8 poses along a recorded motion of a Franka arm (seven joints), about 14 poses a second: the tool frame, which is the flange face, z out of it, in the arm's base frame.
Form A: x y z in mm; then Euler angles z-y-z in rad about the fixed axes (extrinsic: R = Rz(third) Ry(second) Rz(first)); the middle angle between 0 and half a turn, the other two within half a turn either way.
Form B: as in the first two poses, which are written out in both.
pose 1, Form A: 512.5, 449.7, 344.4, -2.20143, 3.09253, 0.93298
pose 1, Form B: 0.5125, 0.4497, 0.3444, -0.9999, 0.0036, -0.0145, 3.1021
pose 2, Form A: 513.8, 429.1, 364.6, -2.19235, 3.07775, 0.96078
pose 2, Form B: 0.5138, 0.4291, 0.3646, -0.9998, -0.0058, -0.0184, 3.0895
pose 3, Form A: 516.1, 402.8, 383.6, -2.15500, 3.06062, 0.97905
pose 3, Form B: 0.5161, 0.4028, 0.3836, -0.9997, 0.0038, -0.0225, 3.0742
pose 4, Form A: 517.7, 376.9, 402.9, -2.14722, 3.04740, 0.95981
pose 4, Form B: 0.5177, 0.3769, 0.4029, -0.9995, 0.0173, -0.0264, 3.0635
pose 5, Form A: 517.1, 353.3, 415.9, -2.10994, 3.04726, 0.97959
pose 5, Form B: 0.5171, 0.3533, 0.4159, -0.9993, 0.0260, -0.0253, 3.0619
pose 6, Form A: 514.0, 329.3, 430.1, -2.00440, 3.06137, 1.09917
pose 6, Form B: 0.5140, 0.3293, 0.4301, -0.9997, 0.0190, -0.0175, 3.0695
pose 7, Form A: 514.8, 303.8, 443.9, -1.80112, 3.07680, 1.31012
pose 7, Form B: 0.5148, 0.3038, 0.4439, -0.9999, 0.0152, -0.0079, 3.0787
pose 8, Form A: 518.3, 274.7, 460.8, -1.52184, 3.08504, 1.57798
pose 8, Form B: 0.5183, 0.2747, 0.4608, -0.9998, 0.0209, 0.0008, 3.0851
